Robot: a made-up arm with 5 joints. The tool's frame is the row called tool.
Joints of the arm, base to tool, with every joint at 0 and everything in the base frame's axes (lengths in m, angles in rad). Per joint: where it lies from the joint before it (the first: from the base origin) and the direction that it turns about. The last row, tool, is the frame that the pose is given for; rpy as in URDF.
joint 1: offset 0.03 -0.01 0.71 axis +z
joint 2: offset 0.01 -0.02 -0.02 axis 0 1 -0.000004
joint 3: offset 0.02 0.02 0.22 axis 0 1 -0.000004
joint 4: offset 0.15 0.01 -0.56 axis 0 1 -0.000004
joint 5: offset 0.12 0.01 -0.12 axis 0 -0.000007 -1
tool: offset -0.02 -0.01 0 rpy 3.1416 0 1.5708
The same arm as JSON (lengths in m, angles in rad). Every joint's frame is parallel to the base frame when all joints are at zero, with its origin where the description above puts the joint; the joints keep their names.
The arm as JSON. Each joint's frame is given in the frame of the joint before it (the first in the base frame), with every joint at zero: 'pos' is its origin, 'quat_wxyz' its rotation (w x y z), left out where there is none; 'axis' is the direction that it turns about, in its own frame. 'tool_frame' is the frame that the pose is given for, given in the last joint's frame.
{"length_unit": "m", "angle_unit": "rad", "joints": [
  {"joint": "joint 1", "pos": [0.03, -0.01, 0.71], "axis": [0.0, 0.0, 1.0]},
  {"joint": "joint 2", "pos": [0.01, -0.02, -0.02], "axis": [0.0, 1.0, 0.0]},
  {"joint": "joint 3", "pos": [0.02, 0.02, 0.22], "axis": [0.0, 1.0, 0.0]},
  {"joint": "joint 4", "pos": [0.15, 0.01, -0.56], "axis": [0.0, 1.0, 0.0]},
  {"joint": "joint 5", "pos": [0.12, 0.01, -0.12], "axis": [0.0, 0.0, -1.0]}
], "tool_frame": {"pos": [-0.02, -0.01, 0.0], "quat_wxyz": [0.000003, -0.707106, -0.707108, 0.000003]}}

